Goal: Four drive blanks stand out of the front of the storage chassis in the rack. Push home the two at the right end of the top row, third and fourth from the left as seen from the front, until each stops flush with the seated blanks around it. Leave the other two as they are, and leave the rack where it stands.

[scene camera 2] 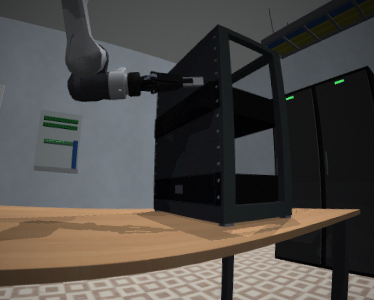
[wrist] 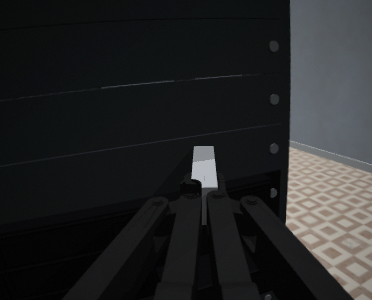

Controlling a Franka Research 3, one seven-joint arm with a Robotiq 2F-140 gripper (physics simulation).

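Note:
The black rack stands upright on the table. The dark storage chassis crosses its front in the upper half, and its top edge shows low in the wrist view. The drive blanks are too dark to tell apart, so which stand out or sit flush cannot be read. My gripper is shut and empty, its pale fingertips together. It points level at the rack front near the right end, at about the chassis's top edge. Contact cannot be told. The gripper hides part of the chassis in the wrist view.
Plain dark panels with screws at the right edge lie above the chassis. A lower unit with a small grey label sits near the rack's foot. The wooden table carries the rack. Black cabinets stand behind at the right.

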